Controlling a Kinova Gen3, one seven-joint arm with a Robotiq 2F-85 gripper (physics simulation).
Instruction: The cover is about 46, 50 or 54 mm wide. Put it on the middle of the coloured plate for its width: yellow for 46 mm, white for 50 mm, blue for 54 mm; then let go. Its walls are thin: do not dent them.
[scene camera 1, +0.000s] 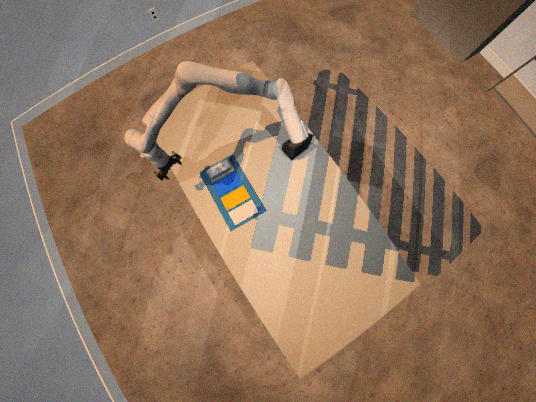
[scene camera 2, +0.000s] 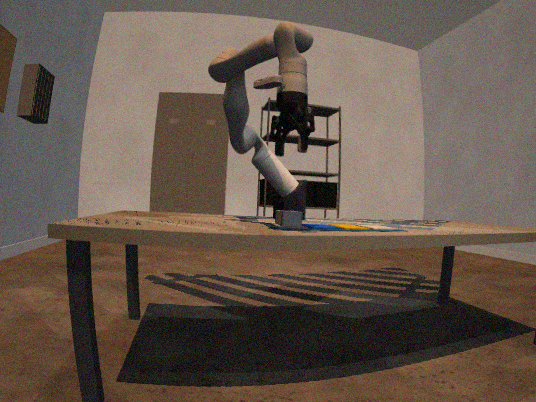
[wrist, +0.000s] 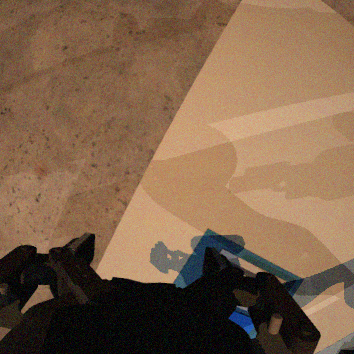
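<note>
A small grey box-shaped cover sits at one end of the teal board, beside the blue plate. The yellow plate is in the middle, and the white plate is at the far end. My gripper is open and empty, pointing down high above table height. In scene camera 1 it shows past the table's edge near the cover's end. In the wrist view a finger hides much of the cover; its width cannot be told.
The board lies near a long edge of the wooden table. The arm's black base stands on the table on the board's other side. Slatted shadows cross the table. A shelf rack stands behind.
</note>
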